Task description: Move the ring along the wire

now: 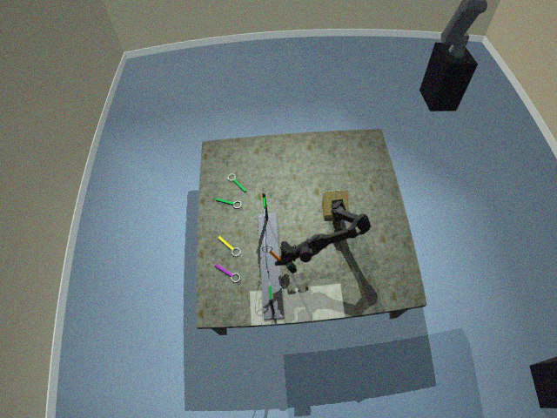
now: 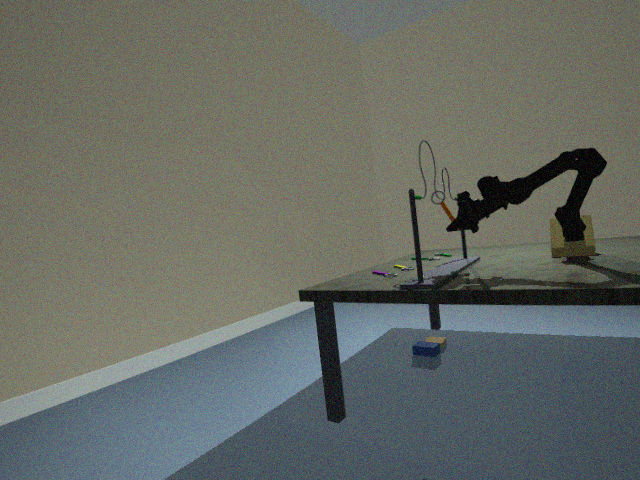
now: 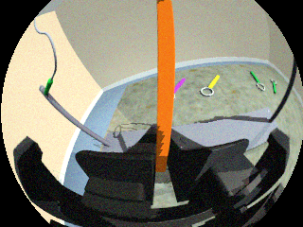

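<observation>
Now: gripper tip 10 mm short of the orange-handled ring, 30 mm to the left of it and 90 mm below it.
</observation>
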